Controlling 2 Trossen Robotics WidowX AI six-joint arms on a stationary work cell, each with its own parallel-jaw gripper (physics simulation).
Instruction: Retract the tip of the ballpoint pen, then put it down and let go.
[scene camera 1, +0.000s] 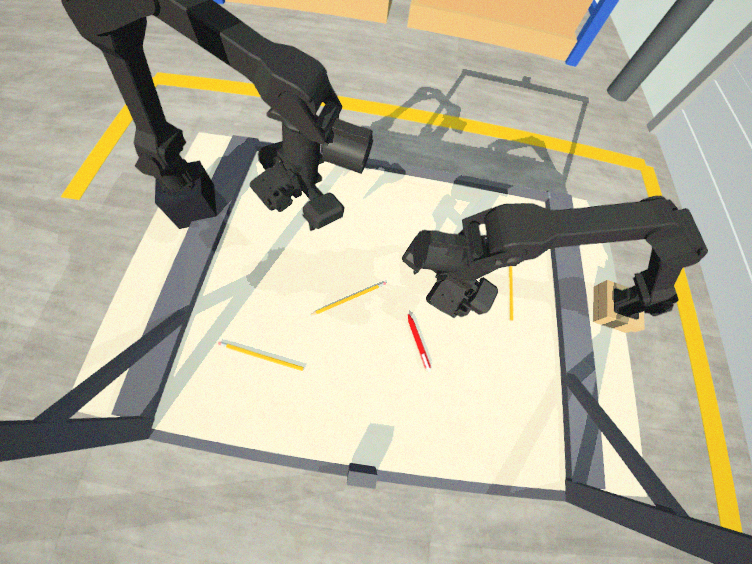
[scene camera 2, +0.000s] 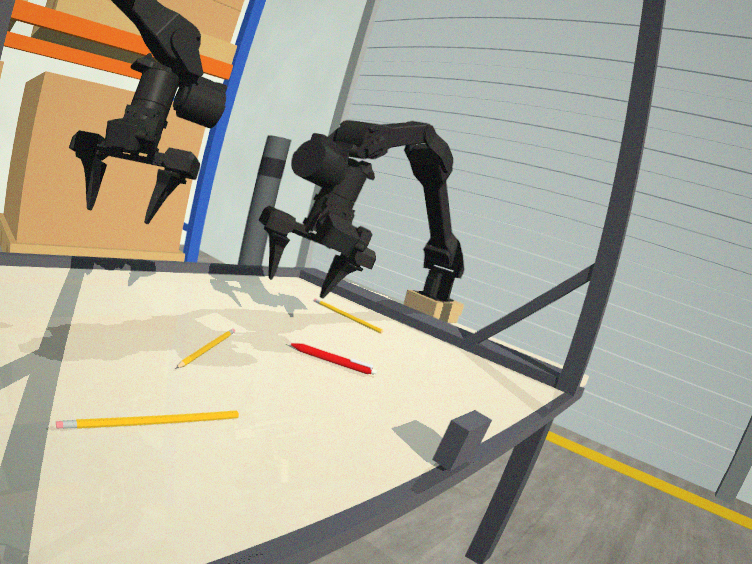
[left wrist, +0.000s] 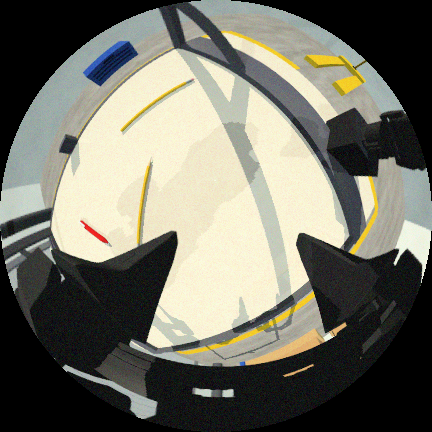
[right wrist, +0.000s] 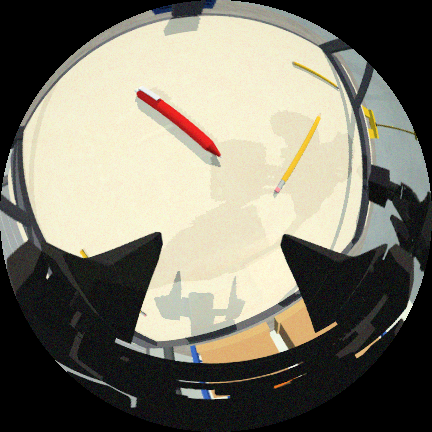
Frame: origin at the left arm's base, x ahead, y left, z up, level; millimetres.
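Seen in the pictures: left gripper, fingertip midpoint: (scene camera 1: 299, 213) (scene camera 2: 117, 216) (left wrist: 240, 238) (right wrist: 391, 208); right gripper, fingertip midpoint: (scene camera 1: 432, 284) (scene camera 2: 296, 288) (right wrist: 224, 240); left arm's base, origin of the base link: (scene camera 1: 177, 180) (left wrist: 368, 140) (right wrist: 387, 188); right arm's base, origin of the base link: (scene camera 1: 625, 304) (scene camera 2: 435, 297).
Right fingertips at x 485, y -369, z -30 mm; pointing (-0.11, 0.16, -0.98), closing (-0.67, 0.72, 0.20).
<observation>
Pixels of each thing's top centre, then the offset from my right fingertips to it. Level surfaces: height alone.
- red ballpoint pen, middle of its top: (right wrist: 175, 113) (scene camera 2: 332, 351) (scene camera 1: 419, 340) (left wrist: 89, 231) dx -50, dy -96, dz -60 mm
- cream table top, its level: dz -76 mm
- yellow pencil, middle of its top: (scene camera 2: 208, 343) (right wrist: 307, 143) (left wrist: 139, 206) (scene camera 1: 348, 298) dx -174, dy +38, dz -68 mm
- second pencil, middle of its top: (scene camera 2: 152, 416) (scene camera 1: 260, 355) (left wrist: 153, 100) (right wrist: 321, 75) dx -382, dy -39, dz -69 mm
- third pencil, middle of its top: (scene camera 2: 346, 313) (scene camera 1: 511, 283) dx +223, dy -24, dz -69 mm
A red ballpoint pen (scene camera 1: 416, 338) (scene camera 2: 331, 356) (left wrist: 95, 232) (right wrist: 181, 121) with a white clip lies flat on the cream table top (scene camera 1: 291, 418) (scene camera 2: 315, 473). A small pointed grey tip shows at its front end in scene camera 2. My right gripper (scene camera 2: 296, 287) (right wrist: 224, 240) is open and empty, above the table, behind the pen in scene camera 2 and apart from it. My left gripper (scene camera 2: 119, 217) (left wrist: 240, 238) is open and empty, high over the far left part of the table in scene camera 2, farther from the pen.
One yellow pencil (scene camera 1: 349, 298) (scene camera 2: 205, 349) (right wrist: 302, 148) lies beside the pen. A second pencil (scene camera 1: 264, 356) (scene camera 2: 148, 420) (left wrist: 155, 103) lies farther left in scene camera 1. A third pencil (scene camera 1: 510, 293) (scene camera 2: 348, 316) lies near the right arm. A dark frame (scene camera 1: 446, 475) (scene camera 2: 364, 508) edges the table.
</observation>
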